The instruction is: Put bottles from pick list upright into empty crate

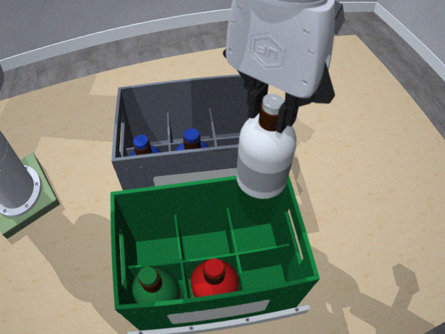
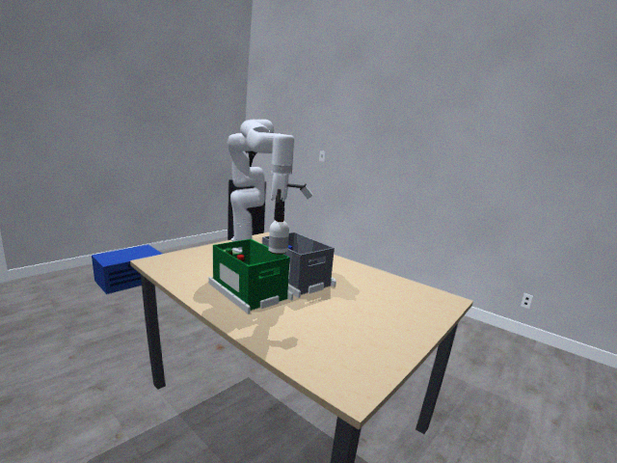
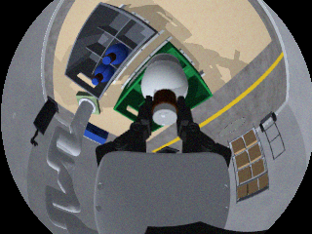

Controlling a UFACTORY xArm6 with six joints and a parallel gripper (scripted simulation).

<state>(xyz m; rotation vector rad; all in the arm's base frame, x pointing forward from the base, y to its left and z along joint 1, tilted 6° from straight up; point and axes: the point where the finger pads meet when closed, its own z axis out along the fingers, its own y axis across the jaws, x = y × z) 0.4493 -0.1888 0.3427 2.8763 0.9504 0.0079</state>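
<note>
The white-label bottle is 70 mm below my hand. Round my hand: red-label bottle (100 mm behind, 100 mm to the right, 250 mm below); green crate (100 mm behind, 50 mm to the right, 250 mm below); grey crate (60 mm behind, 180 mm to the left, 250 mm below).
</note>
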